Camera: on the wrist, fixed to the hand. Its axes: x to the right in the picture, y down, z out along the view.
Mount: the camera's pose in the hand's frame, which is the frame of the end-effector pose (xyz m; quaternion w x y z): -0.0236 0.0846 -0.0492 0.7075 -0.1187 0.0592 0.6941
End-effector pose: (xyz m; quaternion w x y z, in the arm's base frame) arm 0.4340 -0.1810 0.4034 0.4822 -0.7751 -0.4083 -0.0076
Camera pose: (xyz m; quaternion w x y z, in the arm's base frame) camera 0.4912 -0.2499 0.3574 0.2786 -0.8886 0.2786 0.2350
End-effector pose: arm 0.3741 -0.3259 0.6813 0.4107 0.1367 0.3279 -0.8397
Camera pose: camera 0.4528 -0.3170 0.6192 0.8703 0.3253 0.2611 -0.2620
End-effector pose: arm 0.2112 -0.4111 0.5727 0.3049 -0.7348 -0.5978 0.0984
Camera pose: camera 0.2992 -0.4579 0.5587 0.0956 -0.9769 0.0935 0.1668
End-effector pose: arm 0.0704 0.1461 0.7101 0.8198 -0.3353 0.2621 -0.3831
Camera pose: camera 0.0615 0.1886 0.6193 0.7906 -0.1299 0.5122 0.3093
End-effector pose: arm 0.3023 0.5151 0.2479 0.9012 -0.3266 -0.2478 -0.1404
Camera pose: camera 0.3351 0.5481 0.1586 0.7110 -0.5018 0.1214 0.4775
